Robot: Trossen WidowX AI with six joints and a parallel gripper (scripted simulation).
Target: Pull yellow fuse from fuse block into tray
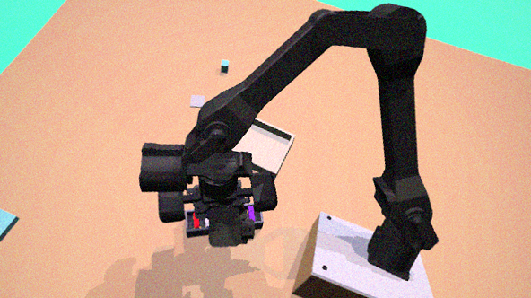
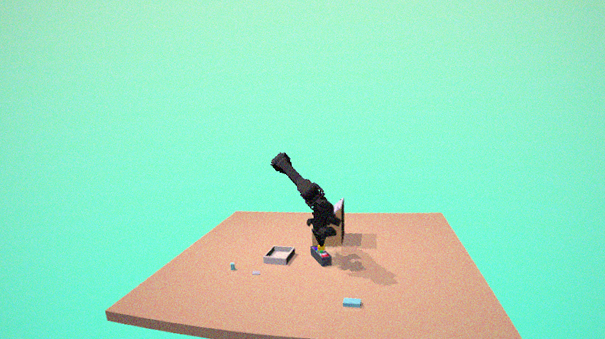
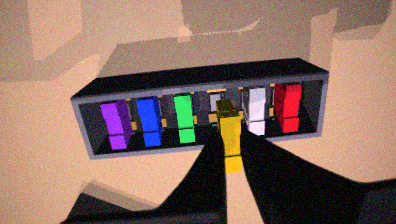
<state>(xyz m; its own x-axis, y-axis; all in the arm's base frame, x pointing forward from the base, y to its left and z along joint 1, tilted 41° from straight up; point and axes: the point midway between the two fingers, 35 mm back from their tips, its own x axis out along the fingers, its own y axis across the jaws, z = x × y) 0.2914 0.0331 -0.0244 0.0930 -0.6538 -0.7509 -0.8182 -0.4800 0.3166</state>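
My gripper tip is now 18 cm to the left of the tray, 6 cm above it and 1 cm short of it. From my gripper tip the other things lie so: yellow fuse 1 cm below; grey chip 22 cm to the right, 18 cm ahead, 6 cm below.
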